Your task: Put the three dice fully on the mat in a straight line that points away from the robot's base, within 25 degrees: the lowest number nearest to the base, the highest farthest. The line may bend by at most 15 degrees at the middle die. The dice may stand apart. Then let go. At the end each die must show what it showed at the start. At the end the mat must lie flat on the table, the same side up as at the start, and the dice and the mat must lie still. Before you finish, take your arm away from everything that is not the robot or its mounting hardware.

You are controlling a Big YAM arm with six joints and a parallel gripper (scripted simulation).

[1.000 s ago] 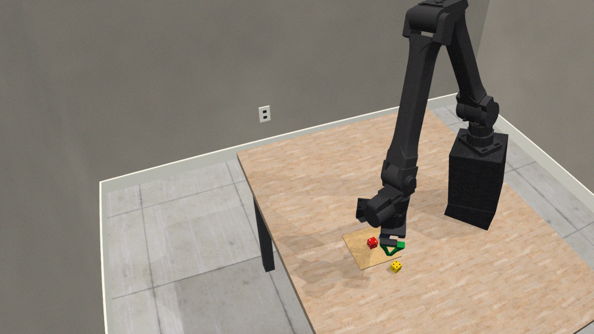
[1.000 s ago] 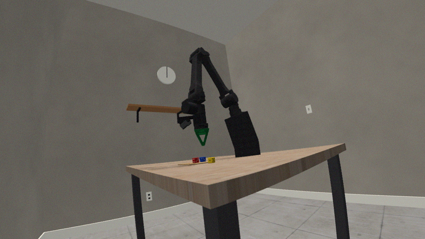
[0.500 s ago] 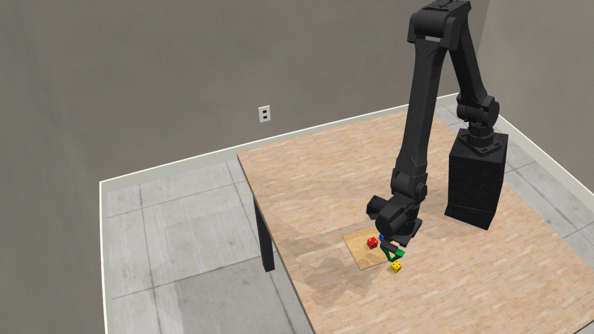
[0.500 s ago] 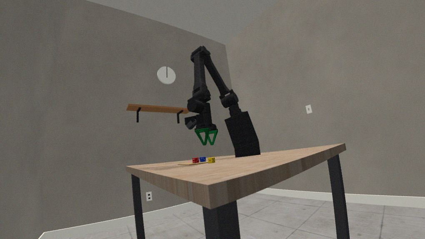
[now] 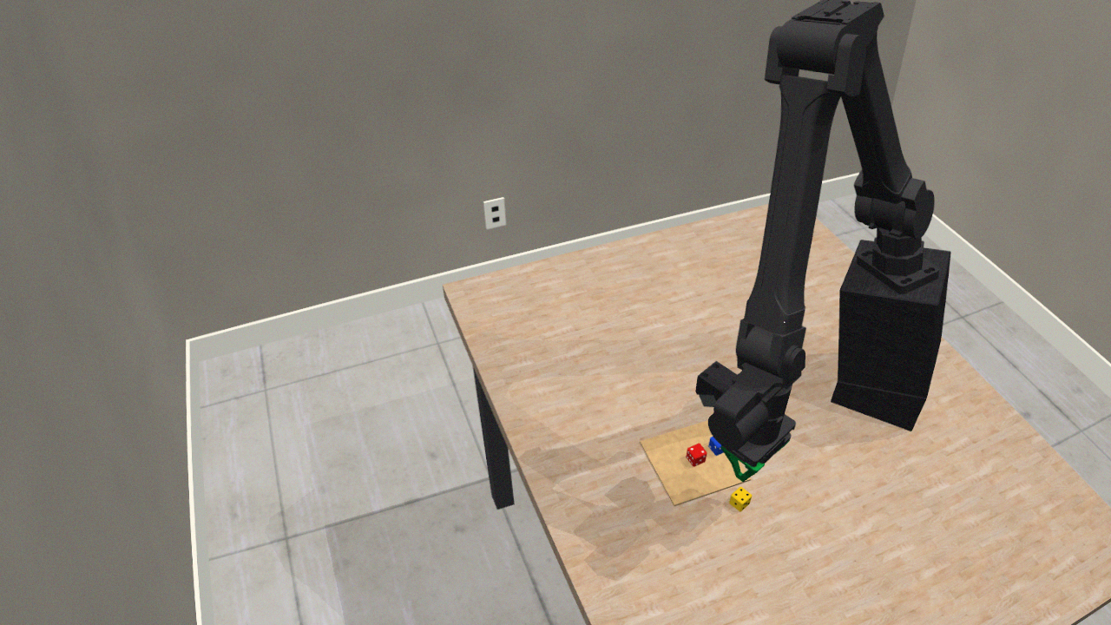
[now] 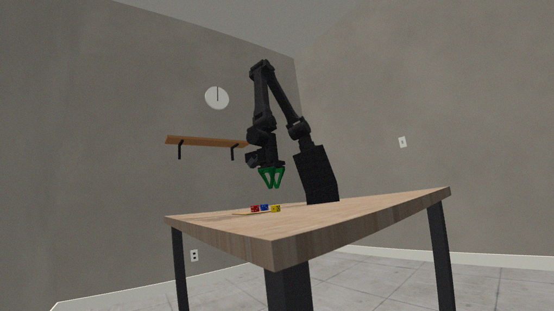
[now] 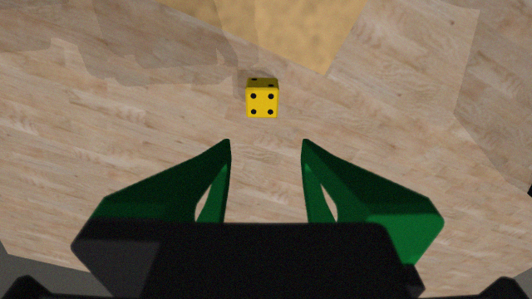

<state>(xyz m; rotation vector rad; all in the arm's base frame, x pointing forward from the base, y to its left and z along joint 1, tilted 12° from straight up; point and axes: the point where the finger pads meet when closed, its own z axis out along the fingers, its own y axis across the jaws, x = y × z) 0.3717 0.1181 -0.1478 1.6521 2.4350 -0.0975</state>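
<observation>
The yellow die lies 80 mm below my hand. From my hand the other things lie so: blue die: 110 mm to the right, 80 mm below, 20 mm behind; then red die: 100 mm to the right, 80 mm below, 30 mm ahead; then tan mat: 100 mm to the right, 90 mm below, 30 mm ahead.
</observation>
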